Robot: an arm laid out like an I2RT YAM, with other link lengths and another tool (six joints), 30 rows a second.
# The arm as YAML. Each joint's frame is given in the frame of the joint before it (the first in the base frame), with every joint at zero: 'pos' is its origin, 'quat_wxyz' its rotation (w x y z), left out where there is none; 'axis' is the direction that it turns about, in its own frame. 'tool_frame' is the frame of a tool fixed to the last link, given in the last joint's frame.
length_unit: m
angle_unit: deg
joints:
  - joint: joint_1
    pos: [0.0, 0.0, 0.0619]
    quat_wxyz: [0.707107, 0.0, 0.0, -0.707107]
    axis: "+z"
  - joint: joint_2
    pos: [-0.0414, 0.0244, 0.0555]
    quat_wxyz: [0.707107, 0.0, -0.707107, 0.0]
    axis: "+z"
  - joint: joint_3
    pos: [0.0, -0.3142, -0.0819]
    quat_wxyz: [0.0, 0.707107, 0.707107, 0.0]
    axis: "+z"
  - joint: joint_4
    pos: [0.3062, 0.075, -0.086]
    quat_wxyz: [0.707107, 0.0, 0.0, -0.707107]
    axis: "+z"
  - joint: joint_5
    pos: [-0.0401, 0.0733, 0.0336]
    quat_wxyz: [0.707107, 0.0, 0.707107, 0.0]
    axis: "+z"
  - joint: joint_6
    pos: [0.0, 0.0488, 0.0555]
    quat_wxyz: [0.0, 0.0, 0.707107, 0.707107]
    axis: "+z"
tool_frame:
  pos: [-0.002, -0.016, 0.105]
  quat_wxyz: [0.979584, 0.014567, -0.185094, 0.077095]
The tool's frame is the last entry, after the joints.
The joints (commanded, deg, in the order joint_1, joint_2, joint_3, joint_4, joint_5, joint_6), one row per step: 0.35, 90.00, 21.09, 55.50, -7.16, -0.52; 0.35, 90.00, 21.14, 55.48, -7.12, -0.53; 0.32, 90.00, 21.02, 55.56, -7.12, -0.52; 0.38, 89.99, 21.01, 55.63, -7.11, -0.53; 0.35, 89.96, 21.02, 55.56, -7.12, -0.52; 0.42, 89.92, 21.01, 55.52, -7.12, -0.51; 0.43, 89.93, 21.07, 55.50, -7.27, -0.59; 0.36, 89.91, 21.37, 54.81, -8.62, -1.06; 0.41, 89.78, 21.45, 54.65, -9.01, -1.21; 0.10, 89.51, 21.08, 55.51, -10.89, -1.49; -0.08, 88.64, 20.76, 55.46, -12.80, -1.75; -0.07, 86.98, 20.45, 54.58, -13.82, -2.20; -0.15, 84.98, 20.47, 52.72, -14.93, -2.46; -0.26, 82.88, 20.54, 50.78, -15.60, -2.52; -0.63, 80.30, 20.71, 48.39, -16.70, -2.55
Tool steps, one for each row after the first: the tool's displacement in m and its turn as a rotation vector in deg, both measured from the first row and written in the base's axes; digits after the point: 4 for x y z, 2 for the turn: 0.0003, -0.0001, 0.0003, -0.02, -0.03, -0.04; -0.0003, -0.0003, -0.0003, -0.01, 0.01, -0.07; -0.0003, 0.0001, 0.0000, -0.02, -0.06, -0.02; -0.0003, -0.0001, 0.0000, -0.01, -0.03, -0.04; -0.0004, 0.0004, 0.0001, 0.00, -0.02, 0.03; -0.0002, 0.0009, 0.0004, -0.04, -0.06, 0.20; 0.0002, 0.0041, 0.0001, -0.18, 0.24, 1.55; 0.0003, 0.0055, 0.0010, -0.23, 0.17, 2.02; -0.0017, 0.0083, 0.0037, -0.08, -0.64, 3.60; -0.0045, 0.0120, 0.0076, 0.08, -1.20, 5.34; -0.0080, 0.0149, 0.0136, -0.15, -1.76, 6.44; -0.0108, 0.0172, 0.0204, -0.16, -1.99, 7.50; -0.0134, 0.0182, 0.0279, -0.09, -2.24, 8.05; -0.0165, 0.0184, 0.0376, 0.08, -2.62, 8.76
